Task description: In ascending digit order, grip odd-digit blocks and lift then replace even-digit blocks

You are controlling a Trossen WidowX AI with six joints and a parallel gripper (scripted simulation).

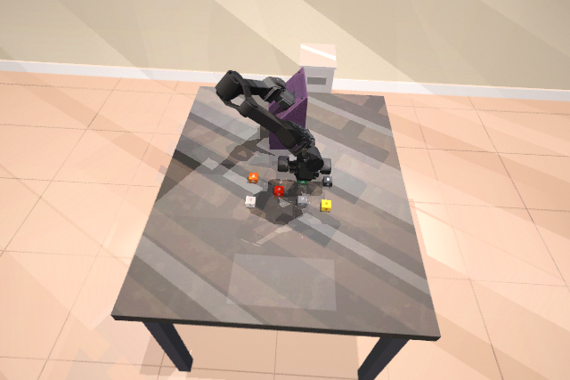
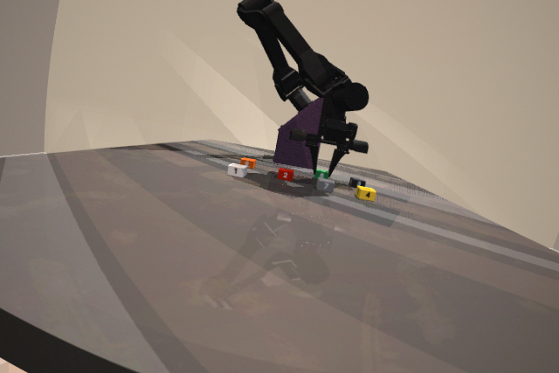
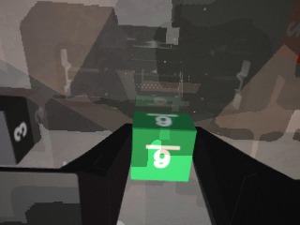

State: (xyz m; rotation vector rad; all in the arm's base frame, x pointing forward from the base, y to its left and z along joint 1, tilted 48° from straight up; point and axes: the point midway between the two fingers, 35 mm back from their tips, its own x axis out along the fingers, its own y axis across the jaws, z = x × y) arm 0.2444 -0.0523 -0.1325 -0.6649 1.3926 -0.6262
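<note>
The green block is 1 cm behind my gripper tip. From my gripper tip the other things lie so: red block marked 2 (9 cm to the right, 5 cm ahead); grey block marked 7 (9 cm ahead); black block (9 cm to the left).
</note>
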